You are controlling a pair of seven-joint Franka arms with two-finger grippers.
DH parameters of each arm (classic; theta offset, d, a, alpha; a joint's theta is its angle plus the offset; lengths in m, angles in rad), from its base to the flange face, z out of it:
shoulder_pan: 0 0.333 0 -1.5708
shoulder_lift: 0 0 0 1.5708
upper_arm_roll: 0 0.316 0.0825 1.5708
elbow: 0 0 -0.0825 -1.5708
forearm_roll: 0 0.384 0 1.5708
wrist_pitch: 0 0 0.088 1.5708
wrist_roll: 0 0.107 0 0
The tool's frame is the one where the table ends.
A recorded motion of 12 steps. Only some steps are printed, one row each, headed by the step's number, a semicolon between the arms.
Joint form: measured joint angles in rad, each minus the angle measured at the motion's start. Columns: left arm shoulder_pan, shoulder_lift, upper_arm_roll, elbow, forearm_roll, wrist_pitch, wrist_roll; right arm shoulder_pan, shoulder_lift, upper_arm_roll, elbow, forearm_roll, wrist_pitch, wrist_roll.
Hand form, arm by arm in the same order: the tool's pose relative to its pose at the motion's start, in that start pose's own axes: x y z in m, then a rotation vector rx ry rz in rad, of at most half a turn. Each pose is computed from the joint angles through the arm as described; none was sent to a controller.
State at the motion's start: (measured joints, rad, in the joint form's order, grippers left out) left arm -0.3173 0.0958 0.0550 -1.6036 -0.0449 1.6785 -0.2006; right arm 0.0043 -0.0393 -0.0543 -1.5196 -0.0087 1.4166 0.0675
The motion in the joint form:
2: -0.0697 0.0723 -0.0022 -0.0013 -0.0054 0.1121 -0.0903; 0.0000 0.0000 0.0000 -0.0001 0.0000 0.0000 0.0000
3: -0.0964 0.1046 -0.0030 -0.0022 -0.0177 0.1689 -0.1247; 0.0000 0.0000 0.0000 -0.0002 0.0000 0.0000 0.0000
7: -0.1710 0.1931 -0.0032 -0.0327 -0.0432 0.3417 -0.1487; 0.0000 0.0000 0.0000 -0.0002 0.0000 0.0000 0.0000
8: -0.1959 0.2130 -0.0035 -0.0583 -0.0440 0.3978 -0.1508; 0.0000 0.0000 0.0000 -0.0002 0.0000 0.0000 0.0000
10: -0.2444 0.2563 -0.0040 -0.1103 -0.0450 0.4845 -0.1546; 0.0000 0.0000 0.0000 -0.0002 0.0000 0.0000 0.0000
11: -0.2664 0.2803 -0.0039 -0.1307 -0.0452 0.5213 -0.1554; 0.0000 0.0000 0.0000 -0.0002 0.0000 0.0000 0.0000
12: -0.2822 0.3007 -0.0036 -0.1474 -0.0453 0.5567 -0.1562; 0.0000 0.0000 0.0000 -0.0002 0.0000 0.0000 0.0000
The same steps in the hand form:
2: 0.0165 0.0481 0.0356 -0.0097 0.0345 -0.0223; 0.0000 0.0000 0.0000 0.0000 -0.0001 0.0000
3: 0.0230 0.0682 0.0514 -0.0268 0.0527 -0.0335; 0.0000 0.0000 0.0001 0.0000 -0.0002 0.0000
7: 0.0329 0.1213 0.1082 -0.0618 0.0937 0.0014; 0.0000 0.0000 0.0001 0.0000 -0.0002 0.0000
8: 0.0305 0.1366 0.1288 -0.0646 0.1027 0.0207; 0.0000 0.0000 0.0001 0.0000 -0.0002 0.0000
10: 0.0205 0.1643 0.1752 -0.0581 0.0936 0.0587; 0.0000 0.0000 0.0001 0.0000 -0.0002 0.0000
11: 0.0151 0.1761 0.1977 -0.0529 0.0865 0.0768; 0.0000 0.0000 0.0001 0.0000 -0.0002 0.0000
12: 0.0111 0.1842 0.2159 -0.0499 0.0852 0.0892; 0.0000 0.0000 0.0001 0.0000 -0.0002 0.0000

